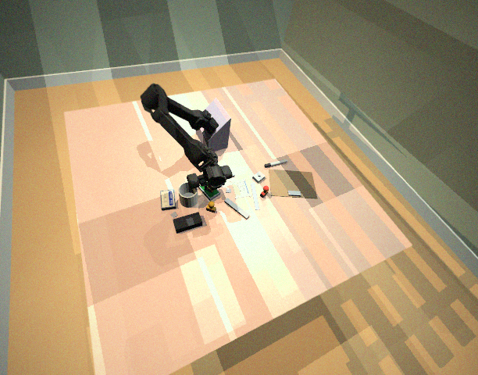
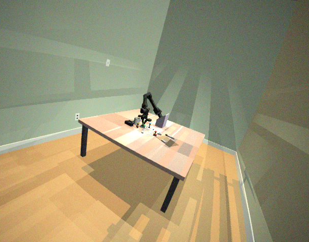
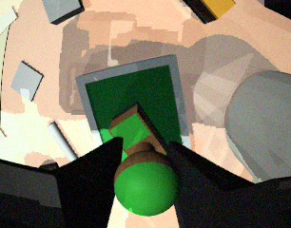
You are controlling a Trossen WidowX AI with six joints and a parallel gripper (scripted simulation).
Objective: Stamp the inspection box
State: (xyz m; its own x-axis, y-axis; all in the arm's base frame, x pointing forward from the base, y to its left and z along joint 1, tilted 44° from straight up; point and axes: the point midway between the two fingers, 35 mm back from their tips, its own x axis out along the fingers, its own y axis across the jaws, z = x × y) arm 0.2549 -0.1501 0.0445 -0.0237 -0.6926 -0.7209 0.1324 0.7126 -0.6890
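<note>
My gripper tip is now 30 mm above the green ink pad. From my gripper tip the other things lie so: green stamp: right at my gripper tip; then grey cup: 100 mm to the right, 20 mm behind; then yellow stamp: 90 mm ahead, 40 mm to the right, 20 mm below.
</note>
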